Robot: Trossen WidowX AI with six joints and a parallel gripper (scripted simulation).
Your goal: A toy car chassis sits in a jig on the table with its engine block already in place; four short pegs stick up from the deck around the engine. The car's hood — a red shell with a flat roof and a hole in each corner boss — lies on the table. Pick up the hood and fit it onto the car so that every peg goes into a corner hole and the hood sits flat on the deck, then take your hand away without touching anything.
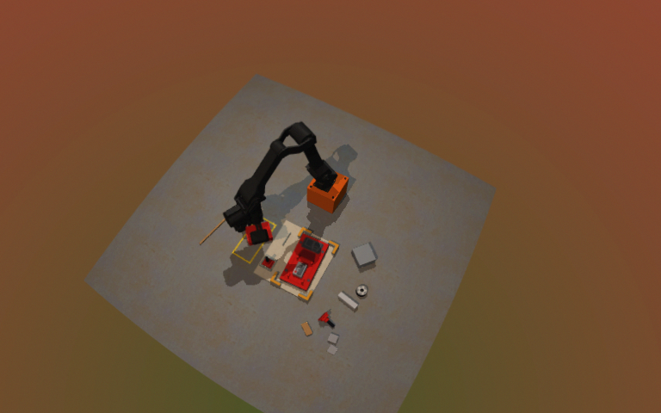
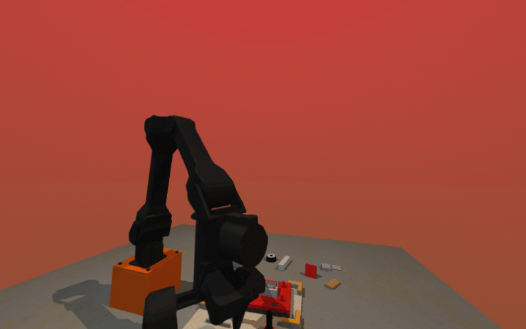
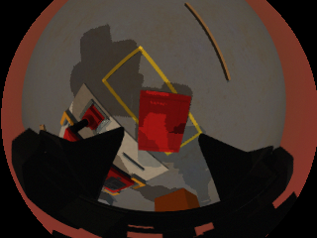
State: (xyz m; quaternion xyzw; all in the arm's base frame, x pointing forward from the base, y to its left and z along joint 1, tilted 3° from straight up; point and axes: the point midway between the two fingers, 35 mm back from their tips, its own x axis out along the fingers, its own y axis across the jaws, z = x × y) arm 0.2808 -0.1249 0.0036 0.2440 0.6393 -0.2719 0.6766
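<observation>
My gripper tip is 40 mm above the red hood. Round my gripper tip: thin wooden stick (70 mm ahead, 160 mm to the right, 50 mm below); then tan tile (220 mm ahead, 350 mm to the left, 50 mm below); then grey engine block (40 mm ahead, 220 mm to the left, 30 mm below).
</observation>
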